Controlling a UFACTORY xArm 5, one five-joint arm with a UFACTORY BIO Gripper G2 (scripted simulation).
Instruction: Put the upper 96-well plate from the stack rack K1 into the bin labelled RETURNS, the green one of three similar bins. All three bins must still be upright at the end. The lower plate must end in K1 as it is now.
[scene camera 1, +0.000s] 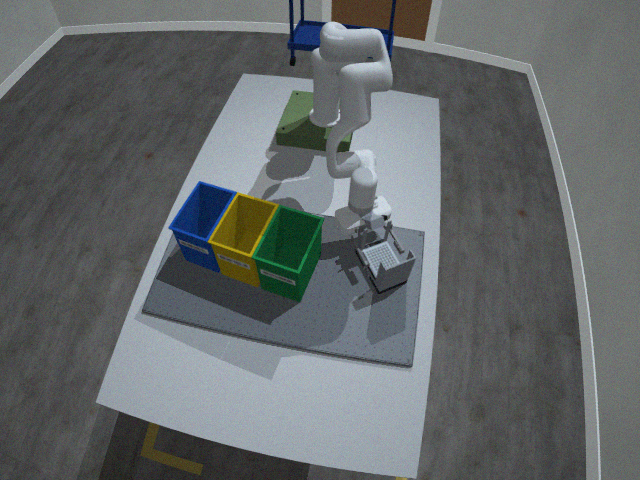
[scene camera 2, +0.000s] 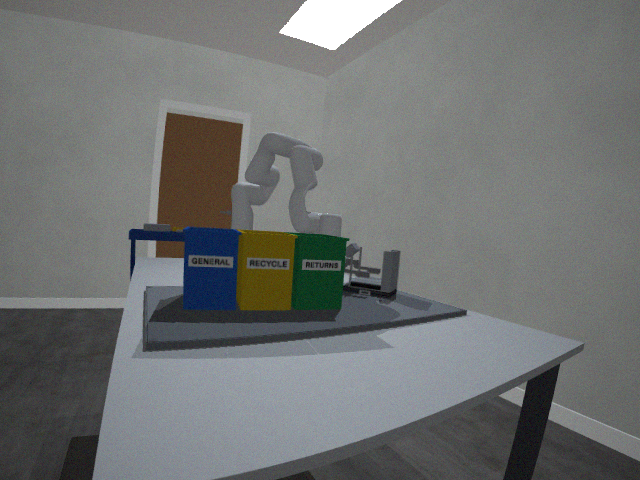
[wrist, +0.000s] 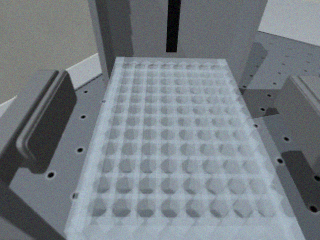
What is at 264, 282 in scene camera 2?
A yellow recycle bin.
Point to a green returns bin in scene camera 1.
At 292, 241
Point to a yellow recycle bin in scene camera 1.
At 242, 226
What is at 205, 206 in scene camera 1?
A blue general bin.
